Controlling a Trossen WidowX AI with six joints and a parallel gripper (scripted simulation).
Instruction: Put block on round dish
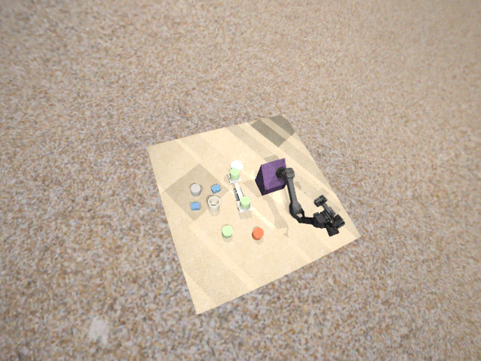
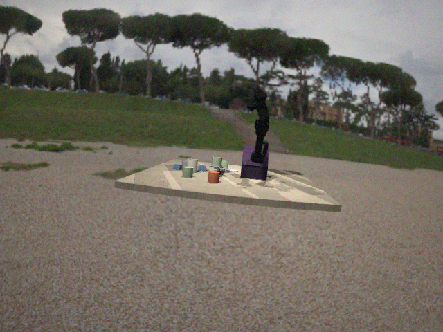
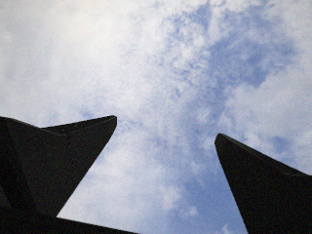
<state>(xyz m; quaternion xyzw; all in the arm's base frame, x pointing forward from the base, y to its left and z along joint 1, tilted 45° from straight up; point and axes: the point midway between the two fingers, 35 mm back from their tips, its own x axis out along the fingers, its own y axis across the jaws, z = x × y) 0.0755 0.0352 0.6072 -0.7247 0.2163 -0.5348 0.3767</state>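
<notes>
The balance beam lies 57 cm below my gripper tip, 46 cm to the right of it and 21 cm ahead of it. The rest, counted from my gripper tip: orange cylinder 58 cm below, 22 cm ahead, 13 cm to the right.
</notes>
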